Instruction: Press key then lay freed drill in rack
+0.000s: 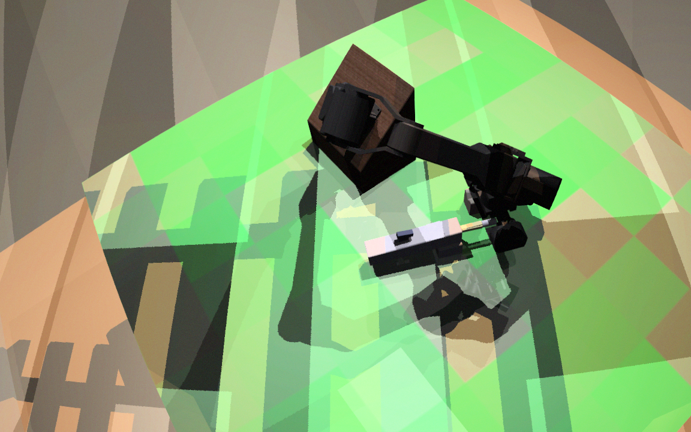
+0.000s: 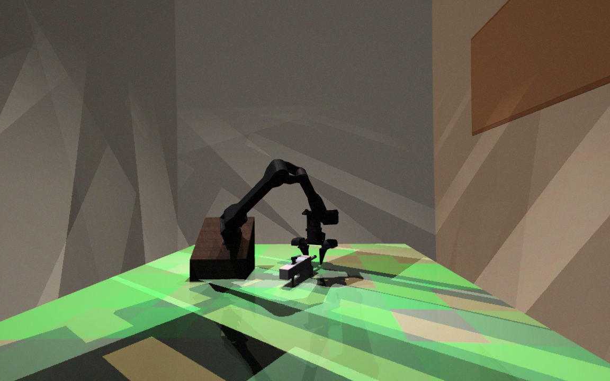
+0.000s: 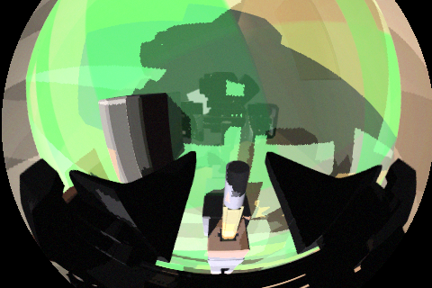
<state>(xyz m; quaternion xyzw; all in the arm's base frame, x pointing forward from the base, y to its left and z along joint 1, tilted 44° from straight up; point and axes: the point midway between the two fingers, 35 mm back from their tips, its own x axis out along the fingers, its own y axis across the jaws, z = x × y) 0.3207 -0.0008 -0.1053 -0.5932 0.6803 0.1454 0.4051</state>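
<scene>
Right now the drill is 20 mm behind my gripper tip, 50 mm to the right of it and 30 mm above it. Round my gripper tip: dark key: 70 mm behind, 160 mm to the right, 30 mm above; grey block: 60 mm behind, 140 mm to the right, 20 mm above; rack: 60 mm behind, 40 mm to the left.
</scene>
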